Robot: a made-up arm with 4 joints. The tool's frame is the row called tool.
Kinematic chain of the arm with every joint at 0, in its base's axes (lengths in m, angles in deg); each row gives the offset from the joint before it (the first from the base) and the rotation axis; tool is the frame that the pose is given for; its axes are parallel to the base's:
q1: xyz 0 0 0.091 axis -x
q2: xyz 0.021 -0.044 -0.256 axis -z
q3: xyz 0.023 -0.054 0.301 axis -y
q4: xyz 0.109 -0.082 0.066 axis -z
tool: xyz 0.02 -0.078 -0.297
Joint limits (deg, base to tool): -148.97..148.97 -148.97..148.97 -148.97..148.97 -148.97..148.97
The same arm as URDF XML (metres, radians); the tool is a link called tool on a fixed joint. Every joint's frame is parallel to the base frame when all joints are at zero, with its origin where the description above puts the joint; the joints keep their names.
<robot name="arm">
<joint name="q1" type="revolute"><parent link="base_link"/><child link="link1"/><origin xyz="0 0 0.091" rpy="0 0 0"/><axis xyz="-1 0 0"/><limit lower="-2.6" upper="2.6"/></joint>
<joint name="q2" type="revolute"><parent link="link1"/><child link="link2"/><origin xyz="0.021 -0.044 -0.256" rpy="0 0 0"/><axis xyz="0 0 -1"/><limit lower="-2.6" upper="2.6"/></joint>
<joint name="q3" type="revolute"><parent link="link2"/><child link="link3"/><origin xyz="0.023 -0.054 0.301" rpy="0 0 0"/><axis xyz="0 -1 0"/><limit lower="-2.6" upper="2.6"/></joint>
<joint name="q4" type="revolute"><parent link="link3"/><child link="link4"/><origin xyz="0.109 -0.082 0.066" rpy="0 0 0"/><axis xyz="0 0 -1"/><limit lower="-2.6" upper="2.6"/></joint>
<joint name="tool_joint" type="fixed"><parent link="link4"/><child link="tool"/><origin xyz="0.02 -0.078 -0.297" rpy="0 0 0"/></joint>
<link name="base_link"/>
<link name="link1"/>
<link name="link2"/>
<link name="link3"/>
<link name="link4"/>
<link name="tool"/>
</robot>

